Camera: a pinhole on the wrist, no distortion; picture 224 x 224 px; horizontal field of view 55.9 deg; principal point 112.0 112.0 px. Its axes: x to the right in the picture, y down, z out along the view. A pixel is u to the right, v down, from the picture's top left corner.
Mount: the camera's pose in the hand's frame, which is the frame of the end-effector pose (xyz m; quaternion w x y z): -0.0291 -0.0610 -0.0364 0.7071 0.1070 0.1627 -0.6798
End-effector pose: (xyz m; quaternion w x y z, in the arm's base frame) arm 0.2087 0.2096 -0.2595 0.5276 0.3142 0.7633 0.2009
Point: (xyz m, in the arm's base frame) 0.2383 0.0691 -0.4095
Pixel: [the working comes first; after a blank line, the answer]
In the camera's frame: 0.0736 0.0111 0.1626

207.6 126.4
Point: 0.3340 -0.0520 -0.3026
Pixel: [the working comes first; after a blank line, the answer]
In the camera's frame: 0.0435 -0.1715 0.1944

outside the picture
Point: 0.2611 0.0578 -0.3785
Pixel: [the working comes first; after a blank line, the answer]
In the camera's frame: 0.0526 -0.0230 0.1626

180.2 82.1
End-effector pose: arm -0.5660 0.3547 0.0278 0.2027 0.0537 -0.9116 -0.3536
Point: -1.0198 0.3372 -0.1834
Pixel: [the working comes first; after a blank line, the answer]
In the camera's frame: -0.0183 0.3452 0.3990

outside the picture
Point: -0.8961 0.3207 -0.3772
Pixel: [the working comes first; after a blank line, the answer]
In the camera's frame: 0.0778 0.1608 0.4984

144.9 180.1
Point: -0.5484 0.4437 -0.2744
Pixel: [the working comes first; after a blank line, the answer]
In the camera's frame: -0.0421 -0.1321 0.2829

80.6 13.4
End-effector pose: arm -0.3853 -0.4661 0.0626 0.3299 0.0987 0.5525 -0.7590
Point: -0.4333 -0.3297 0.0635
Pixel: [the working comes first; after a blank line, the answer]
In the camera's frame: 0.0296 0.0189 -0.0914

behind the camera
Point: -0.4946 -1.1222 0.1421
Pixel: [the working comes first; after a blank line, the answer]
In the camera's frame: -0.2733 0.2854 0.5980

15.5 212.7
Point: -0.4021 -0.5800 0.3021
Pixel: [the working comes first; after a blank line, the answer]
In the camera's frame: 0.0214 -0.0583 0.2471

130.3 62.2
